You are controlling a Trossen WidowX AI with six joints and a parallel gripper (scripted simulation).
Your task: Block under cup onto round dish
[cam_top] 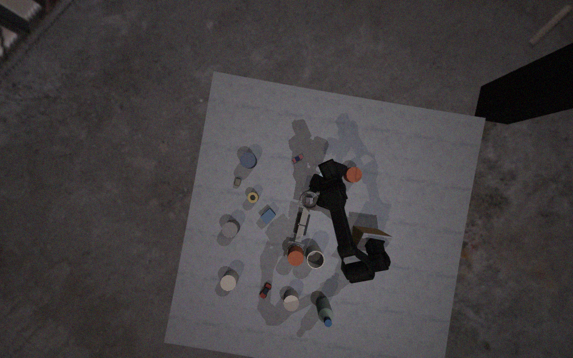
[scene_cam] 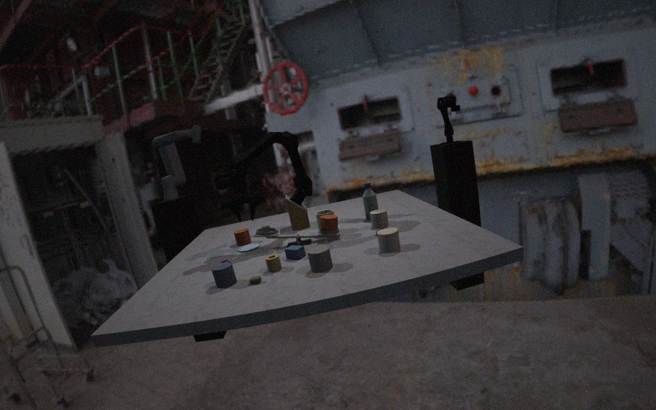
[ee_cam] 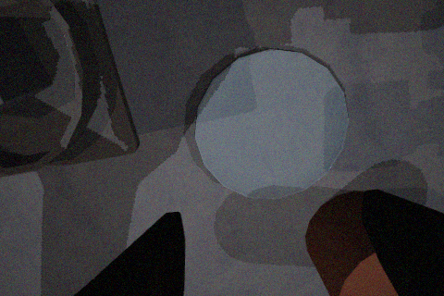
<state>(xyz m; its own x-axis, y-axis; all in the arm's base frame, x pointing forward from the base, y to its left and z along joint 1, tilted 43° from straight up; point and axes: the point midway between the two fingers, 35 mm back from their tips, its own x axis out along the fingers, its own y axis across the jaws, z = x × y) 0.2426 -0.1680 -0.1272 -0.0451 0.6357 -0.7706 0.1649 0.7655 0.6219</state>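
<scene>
The grey block is 9 cm to the left of my gripper tip, 6 cm ahead of it and 4 cm below it. Also, from my gripper tip: beam (21 cm to the left, 9 cm below, 7 cm ahead); balance (21 cm to the left, 10 cm below, 7 cm ahead); dish (12 cm below, 2 cm to the right, 2 cm behind).
</scene>
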